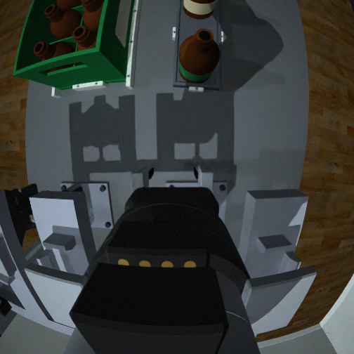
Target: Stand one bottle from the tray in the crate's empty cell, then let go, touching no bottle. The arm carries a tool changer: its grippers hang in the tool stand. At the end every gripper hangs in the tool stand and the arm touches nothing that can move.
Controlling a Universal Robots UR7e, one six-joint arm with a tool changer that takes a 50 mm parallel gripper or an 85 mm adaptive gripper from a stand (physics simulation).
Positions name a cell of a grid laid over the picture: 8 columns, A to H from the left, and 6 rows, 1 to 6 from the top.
In view: a green-labelled bottle (E1) and a tool stand (B4).
